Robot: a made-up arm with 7 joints.
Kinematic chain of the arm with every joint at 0, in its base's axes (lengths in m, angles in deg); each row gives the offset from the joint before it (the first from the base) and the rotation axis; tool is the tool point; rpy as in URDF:
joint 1: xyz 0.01 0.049 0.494 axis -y
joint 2: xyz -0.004 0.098 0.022 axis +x
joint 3: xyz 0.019 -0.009 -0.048 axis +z
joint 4: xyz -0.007 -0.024 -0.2 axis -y
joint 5: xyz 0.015 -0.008 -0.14 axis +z
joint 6: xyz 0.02 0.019 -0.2 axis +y
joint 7: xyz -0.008 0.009 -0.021 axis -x
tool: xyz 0.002 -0.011 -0.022 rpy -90 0 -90
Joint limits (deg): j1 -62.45..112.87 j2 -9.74..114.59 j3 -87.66..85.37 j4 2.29..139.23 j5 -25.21..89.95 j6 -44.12..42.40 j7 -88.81..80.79
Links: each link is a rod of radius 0.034 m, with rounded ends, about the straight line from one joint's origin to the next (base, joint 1, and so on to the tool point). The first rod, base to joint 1, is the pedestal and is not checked.
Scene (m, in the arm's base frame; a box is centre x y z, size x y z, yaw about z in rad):
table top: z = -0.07
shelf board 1: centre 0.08 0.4 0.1 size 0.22 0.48 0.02 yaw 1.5
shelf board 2: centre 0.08 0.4 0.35 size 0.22 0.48 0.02 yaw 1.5
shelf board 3: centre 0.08 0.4 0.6 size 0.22 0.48 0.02 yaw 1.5
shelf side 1: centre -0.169 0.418 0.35 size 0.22 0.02 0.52 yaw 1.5
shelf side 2: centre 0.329 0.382 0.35 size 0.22 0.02 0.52 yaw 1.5
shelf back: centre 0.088 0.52 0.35 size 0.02 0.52 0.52 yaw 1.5
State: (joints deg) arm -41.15 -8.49 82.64 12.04 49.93 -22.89 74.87
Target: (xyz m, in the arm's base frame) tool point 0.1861 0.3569 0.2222
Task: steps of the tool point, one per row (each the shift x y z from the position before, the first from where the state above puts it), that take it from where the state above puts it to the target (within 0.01 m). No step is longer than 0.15 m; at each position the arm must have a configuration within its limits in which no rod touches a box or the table.
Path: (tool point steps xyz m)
1: 0.0043 0.0260 0.0045
2: 0.0167 0.0115 -0.0027
3: 0.0242 -0.0071 -0.0066
4: 0.0270 -0.0272 -0.0057
5: 0.0259 -0.0459 0.0013
6: 0.0224 -0.0603 0.0138
7: 0.0978 0.0301 -0.0116
8: 0.0941 0.0338 0.0149
9: 0.0842 0.0340 0.0402
10: 0.0681 0.0304 0.0619
11: 0.0477 0.0231 0.0781
12: 0.0146 0.0601 -0.0029
13: 0.0041 0.0582 0.0021
14: -0.0067 0.0507 0.0008

